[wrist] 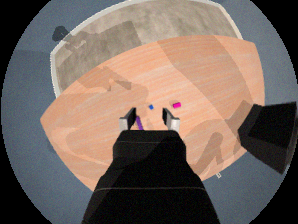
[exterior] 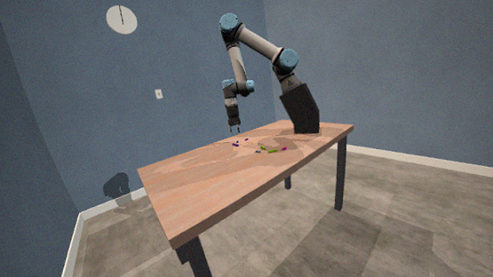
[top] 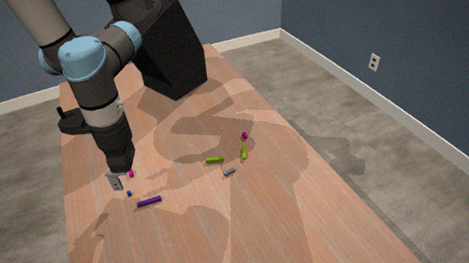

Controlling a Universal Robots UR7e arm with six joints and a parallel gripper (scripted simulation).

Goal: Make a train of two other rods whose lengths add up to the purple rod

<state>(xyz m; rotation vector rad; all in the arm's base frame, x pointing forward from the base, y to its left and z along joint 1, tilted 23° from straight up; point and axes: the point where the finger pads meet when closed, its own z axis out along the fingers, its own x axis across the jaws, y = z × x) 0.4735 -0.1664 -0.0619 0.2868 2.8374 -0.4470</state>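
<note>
Now: the blue rod 8 cm below my hand and 1 cm behind it. Round my hand: purple rod 8 cm below, 5 cm to the left, 4 cm ahead; grey rod 27 cm to the left, 8 cm below, 1 cm ahead.
</note>
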